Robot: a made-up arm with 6 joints.
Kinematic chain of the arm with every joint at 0, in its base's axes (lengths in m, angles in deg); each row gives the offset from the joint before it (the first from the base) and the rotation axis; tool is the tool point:
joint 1: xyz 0 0 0.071 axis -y
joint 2: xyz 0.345 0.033 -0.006 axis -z
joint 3: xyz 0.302 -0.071 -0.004 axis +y
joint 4: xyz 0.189 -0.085 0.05 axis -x
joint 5: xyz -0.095 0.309 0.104 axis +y
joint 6: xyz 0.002 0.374 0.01 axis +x
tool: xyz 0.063 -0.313 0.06
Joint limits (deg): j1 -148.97..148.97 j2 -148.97..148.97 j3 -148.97..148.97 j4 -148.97..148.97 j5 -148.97..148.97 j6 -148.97..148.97
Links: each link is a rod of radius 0.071 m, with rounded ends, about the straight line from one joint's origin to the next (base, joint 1, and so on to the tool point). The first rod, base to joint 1, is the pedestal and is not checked.
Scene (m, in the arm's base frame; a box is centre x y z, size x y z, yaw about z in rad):
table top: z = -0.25
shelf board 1: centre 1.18 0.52 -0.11 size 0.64 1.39 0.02 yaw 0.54
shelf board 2: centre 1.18 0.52 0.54 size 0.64 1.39 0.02 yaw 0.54
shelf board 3: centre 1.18 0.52 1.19 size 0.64 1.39 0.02 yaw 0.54
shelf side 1: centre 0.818 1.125 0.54 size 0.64 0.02 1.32 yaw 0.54
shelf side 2: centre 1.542 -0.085 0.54 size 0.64 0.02 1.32 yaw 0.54
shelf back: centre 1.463 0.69 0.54 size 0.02 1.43 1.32 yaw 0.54
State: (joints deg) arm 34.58 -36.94 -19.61 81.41 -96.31 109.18
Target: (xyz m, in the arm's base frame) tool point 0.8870 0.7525 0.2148
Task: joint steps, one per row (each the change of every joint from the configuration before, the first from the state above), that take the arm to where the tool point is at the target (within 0.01 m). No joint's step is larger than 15 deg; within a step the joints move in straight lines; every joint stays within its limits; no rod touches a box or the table.
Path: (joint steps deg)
1: 4.40 -4.59 6.15 -7.64 -4.33 -8.73

